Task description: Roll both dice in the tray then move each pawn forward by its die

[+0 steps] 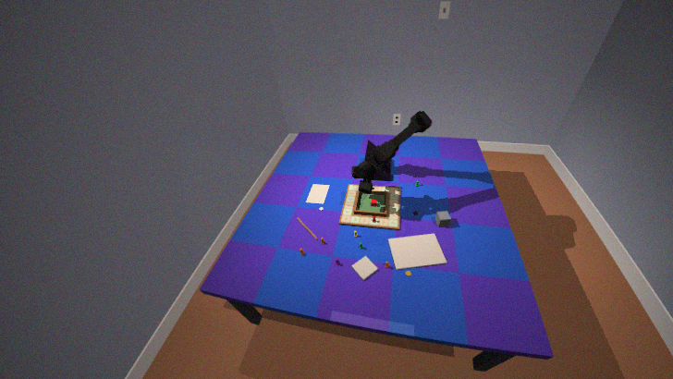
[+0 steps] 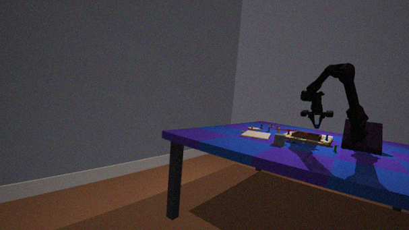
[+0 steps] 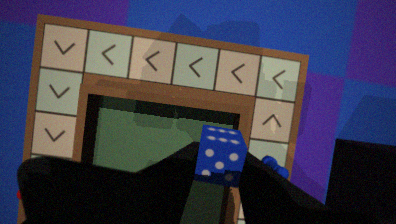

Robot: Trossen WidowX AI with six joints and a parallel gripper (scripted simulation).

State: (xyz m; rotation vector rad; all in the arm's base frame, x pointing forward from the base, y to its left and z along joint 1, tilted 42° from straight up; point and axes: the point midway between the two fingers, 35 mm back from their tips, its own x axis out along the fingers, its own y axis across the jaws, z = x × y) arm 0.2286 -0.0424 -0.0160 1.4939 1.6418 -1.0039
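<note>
The red pawn is 15 cm ahead of my gripper tip, 7 cm to the left of it and 5 cm below it. Round my gripper tip: black disc (26 cm to the left, 8 cm below, 7 cm ahead); then green tray (7 cm below, 4 cm to the left, 4 cm ahead); then blue pawn (7 cm behind, 5 cm below, 2 cm to the left).
</note>
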